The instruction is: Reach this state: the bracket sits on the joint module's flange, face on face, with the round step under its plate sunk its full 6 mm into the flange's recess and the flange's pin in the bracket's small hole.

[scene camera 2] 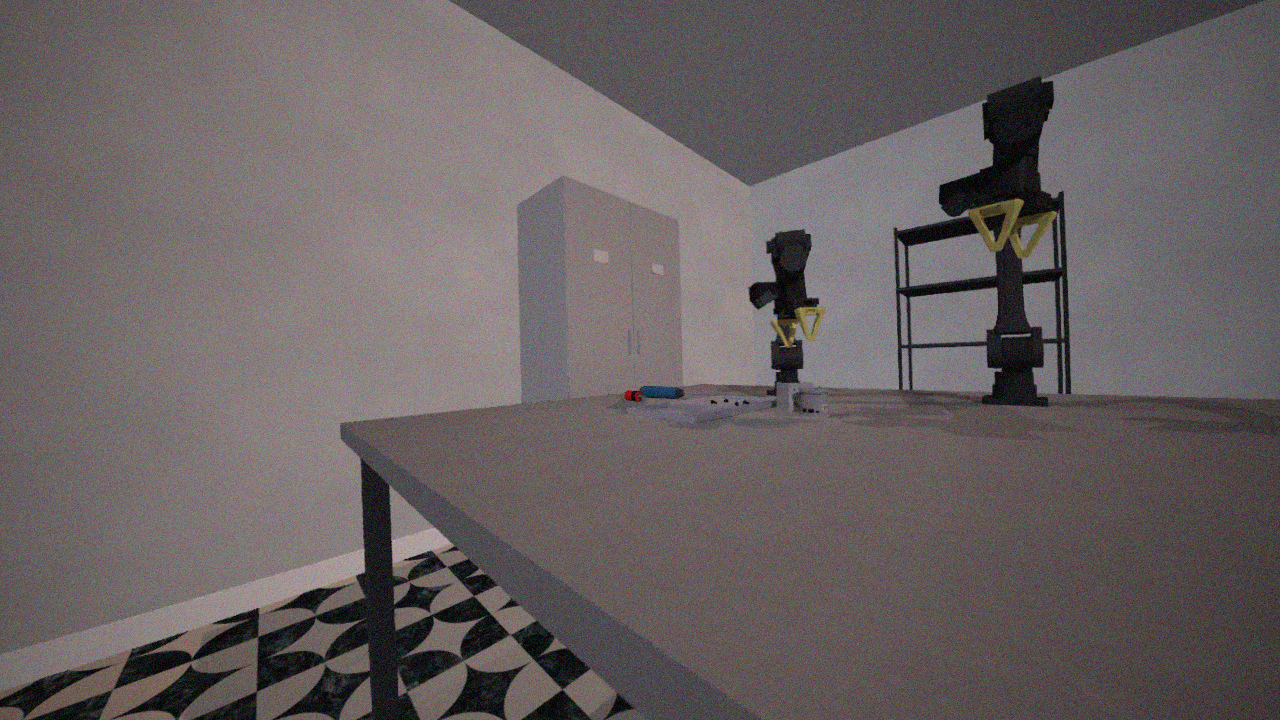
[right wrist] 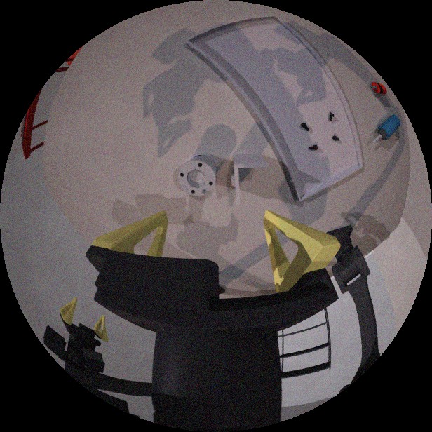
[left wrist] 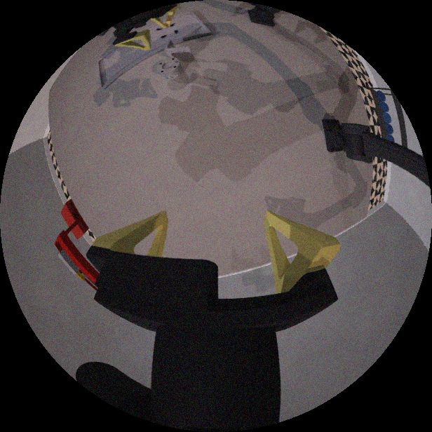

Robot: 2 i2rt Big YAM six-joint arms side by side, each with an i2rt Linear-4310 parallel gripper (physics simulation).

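The joint module is a pale round body standing on the table, with its ring-shaped, holed flange facing up. The bracket is a pale L-shaped piece standing beside the module, apart from the flange, between it and the tray in the right wrist view. The flange's pin and the bracket's round step cannot be made out. My right gripper is open and empty, above the two parts. My left gripper is open and empty, high above the table, far from them.
A pale tray with several black screws lies by the bracket. Beyond it lie a blue-handled tool and a small red object. A cabinet and shelf rack stand behind the table.
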